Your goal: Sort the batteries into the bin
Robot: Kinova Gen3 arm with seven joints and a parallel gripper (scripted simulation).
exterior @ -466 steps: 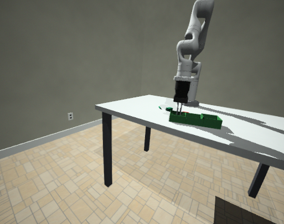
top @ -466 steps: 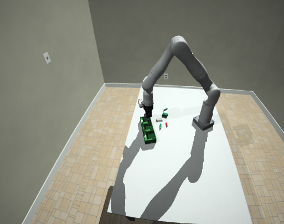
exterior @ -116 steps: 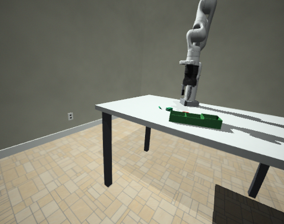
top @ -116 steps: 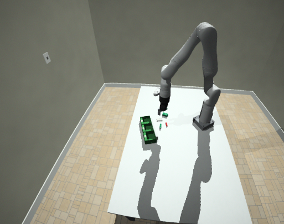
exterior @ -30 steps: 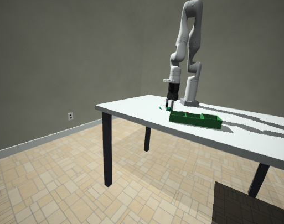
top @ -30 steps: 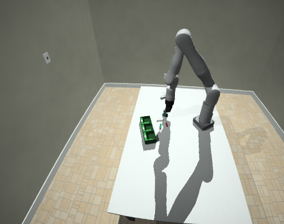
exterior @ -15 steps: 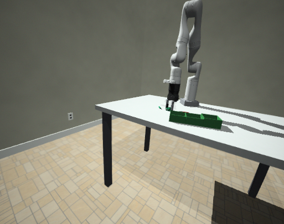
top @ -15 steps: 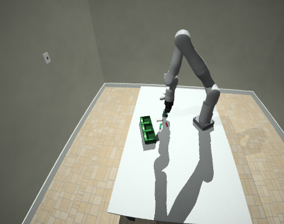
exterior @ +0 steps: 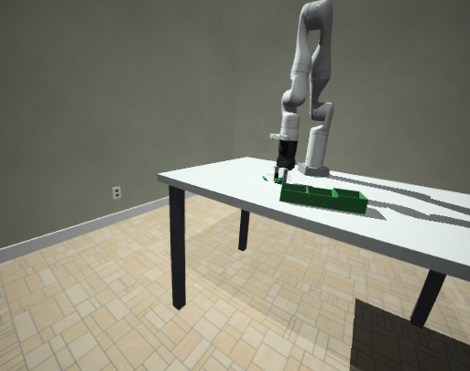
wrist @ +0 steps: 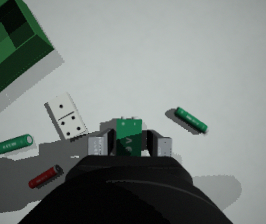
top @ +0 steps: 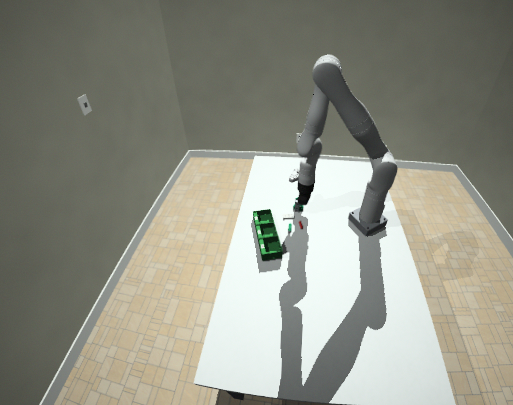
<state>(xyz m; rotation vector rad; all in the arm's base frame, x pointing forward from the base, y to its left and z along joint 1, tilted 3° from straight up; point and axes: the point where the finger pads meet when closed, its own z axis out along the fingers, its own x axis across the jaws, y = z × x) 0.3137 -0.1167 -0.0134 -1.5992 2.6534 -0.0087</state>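
The green block-shaped battery is 1 cm ahead of my hand and 1 cm below it. Also, from my hand: green bin tray 16 cm ahead, 17 cm to the left; then white domino 5 cm ahead, 5 cm to the left, 1 cm below; then red battery 11 cm to the left, 1 cm below.
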